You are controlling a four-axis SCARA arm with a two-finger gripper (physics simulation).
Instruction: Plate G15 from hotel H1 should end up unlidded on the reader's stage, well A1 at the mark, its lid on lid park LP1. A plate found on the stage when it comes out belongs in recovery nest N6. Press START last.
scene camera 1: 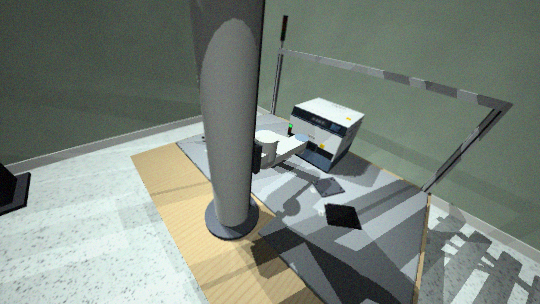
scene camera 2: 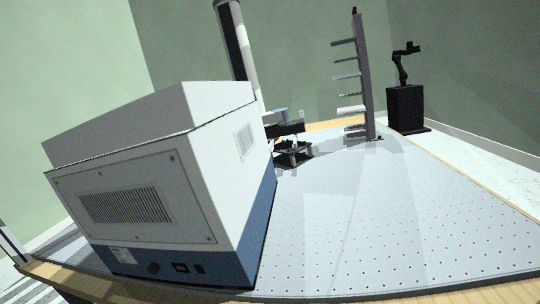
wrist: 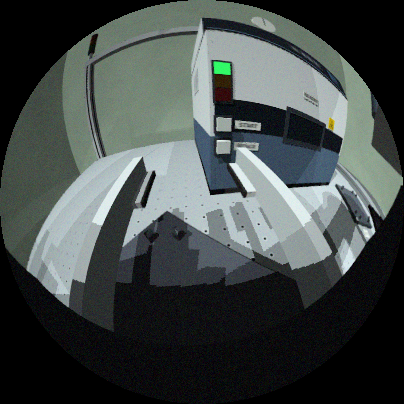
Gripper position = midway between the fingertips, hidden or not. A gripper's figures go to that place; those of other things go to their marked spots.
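The gripper (wrist: 189, 159) is 12 cm from the lens. A dark nest LP1 (wrist: 359, 216) is 41 cm from the lens and a dark reader door (wrist: 299, 128) is 26 cm from the lens; the marked spots on the dark nest LP1 and the dark reader door are 28 cm apart.
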